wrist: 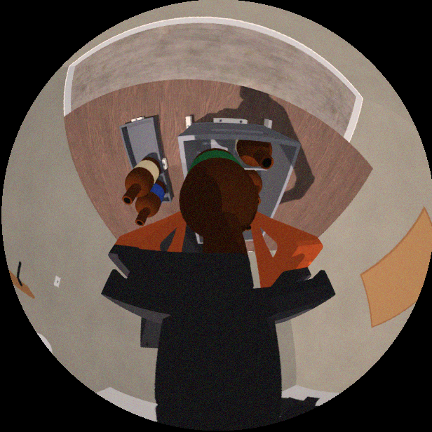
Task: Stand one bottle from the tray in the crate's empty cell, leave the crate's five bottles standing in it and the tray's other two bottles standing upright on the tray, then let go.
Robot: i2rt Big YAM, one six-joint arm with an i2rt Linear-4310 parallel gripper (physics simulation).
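Note:
My gripper (218, 214) is shut on a brown bottle with a green band (218, 192), which fills the middle of the view, its neck toward me. The bottle is over the grey crate (288, 172) and hides much of its left and near part; whether its base is inside a cell I cannot tell. One brown bottle (254, 151) stands in the crate's far right part. Part of another brown bottle (255, 181) shows beside the held one. The grey tray (141, 137) is left of the crate; a cream-banded bottle (141, 177) and a blue-banded bottle (151, 201) stand on its near part.
The wooden table (95, 150) carries crate and tray. Small white brackets (230, 121) lie behind the crate, with others at its far corners. A small white piece (164, 163) is at the tray's right side. The arm's shadow falls right of and behind the crate.

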